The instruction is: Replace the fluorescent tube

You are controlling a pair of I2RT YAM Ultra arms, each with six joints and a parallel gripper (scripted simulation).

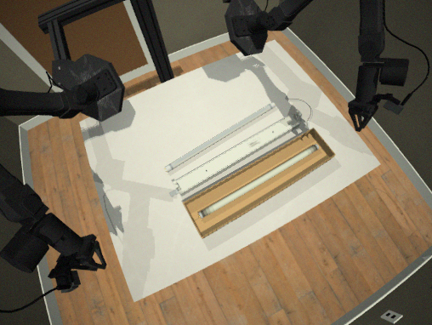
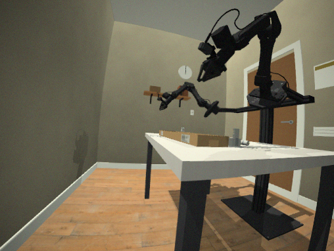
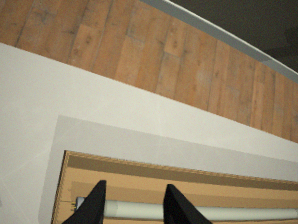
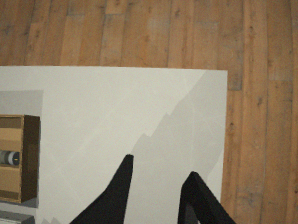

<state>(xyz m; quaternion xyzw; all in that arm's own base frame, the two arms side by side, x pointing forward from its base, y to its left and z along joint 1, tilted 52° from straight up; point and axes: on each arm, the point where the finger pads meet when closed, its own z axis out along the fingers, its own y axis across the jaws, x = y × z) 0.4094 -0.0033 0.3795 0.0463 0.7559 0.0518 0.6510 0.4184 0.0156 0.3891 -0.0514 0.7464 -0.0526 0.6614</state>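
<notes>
The LED tube is 55 cm to the left of my right hand, 32 cm behind it and 26 cm below it. Round my right hand: brown carton (59 cm to the left, 25 cm below, 5 cm behind); old fluorescent tube (59 cm to the left, 26 cm below, 5 cm behind).
My left hand is 350 mm to the left of the LED tube, 320 mm past it and 260 mm above it. The rest, counted from my left hand: brown carton 310 mm to the right, 250 mm below, 50 mm behind; then old fluorescent tube 310 mm to the right, 260 mm below, 50 mm behind.
</notes>
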